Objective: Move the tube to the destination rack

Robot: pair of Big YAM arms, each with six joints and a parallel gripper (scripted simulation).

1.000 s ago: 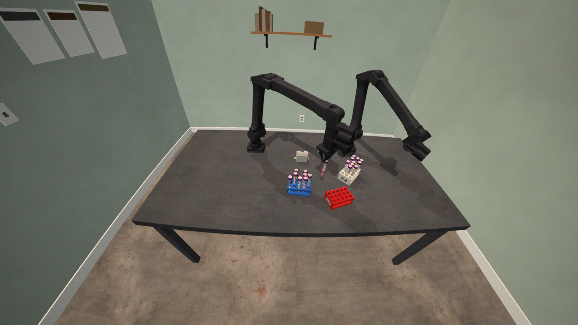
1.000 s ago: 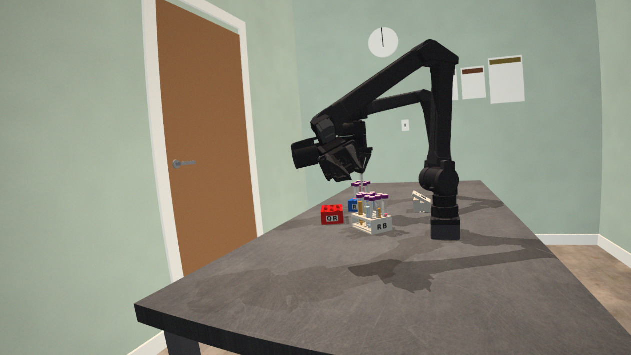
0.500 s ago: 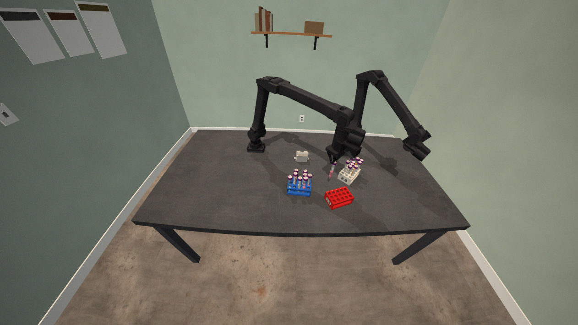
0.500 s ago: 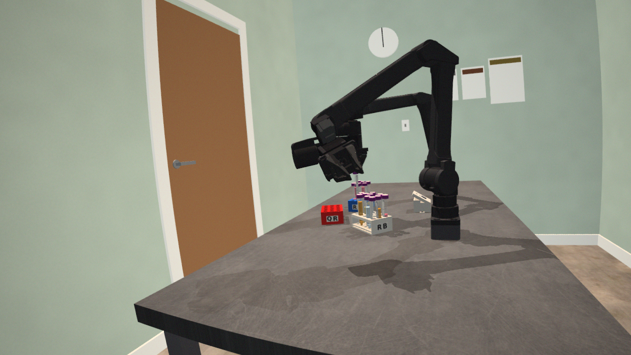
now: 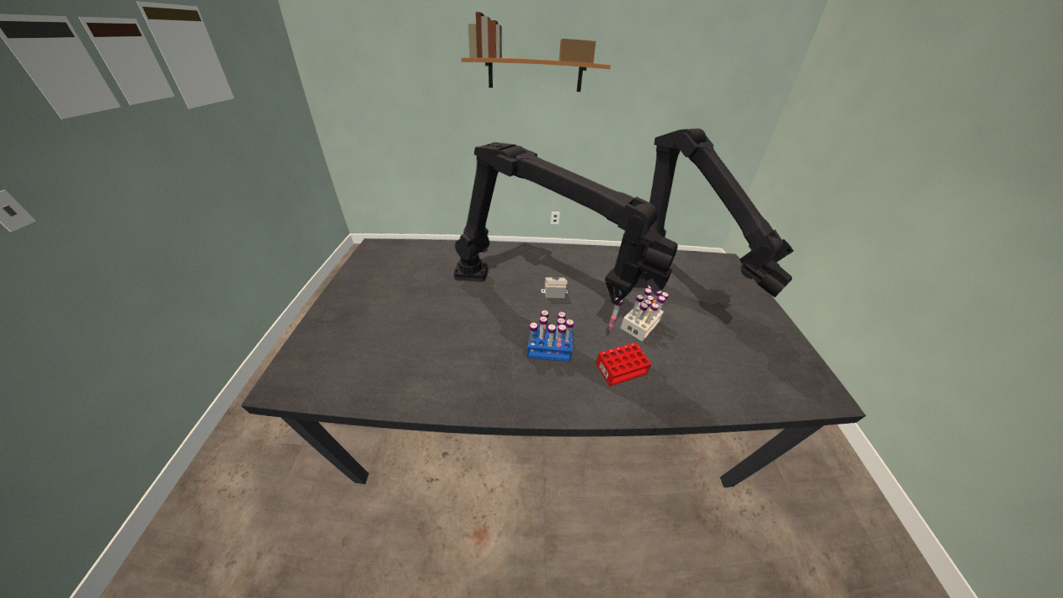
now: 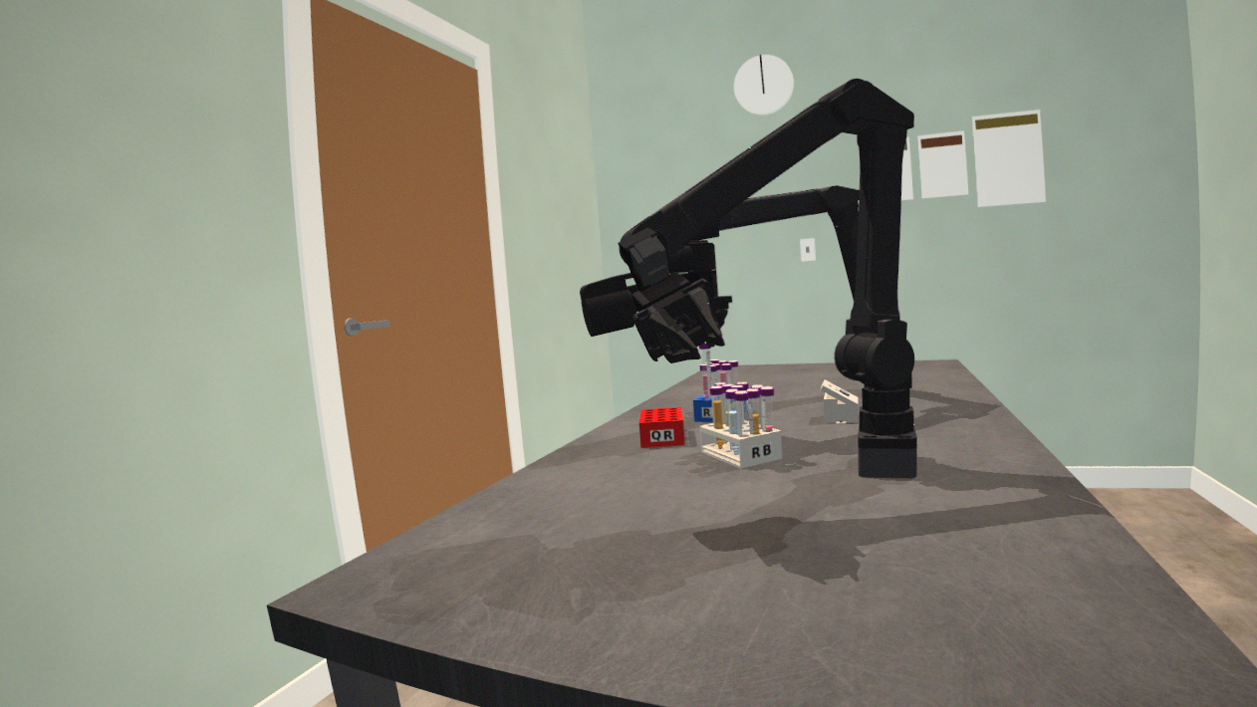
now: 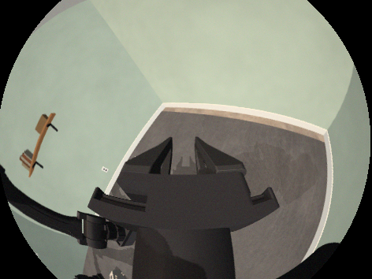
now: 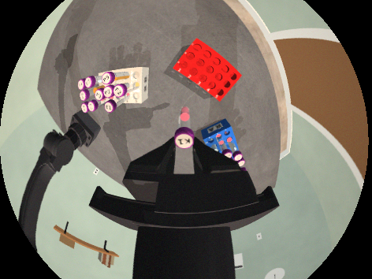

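The tube lies 6 cm below my right hand and 1 cm to the left of it. Round my right hand: red rack (16 cm below, 9 cm ahead, 4 cm to the left); then white rack (16 cm below, 14 cm to the left, 9 cm behind); then rack RA (17 cm to the right, 16 cm below, 2 cm ahead).
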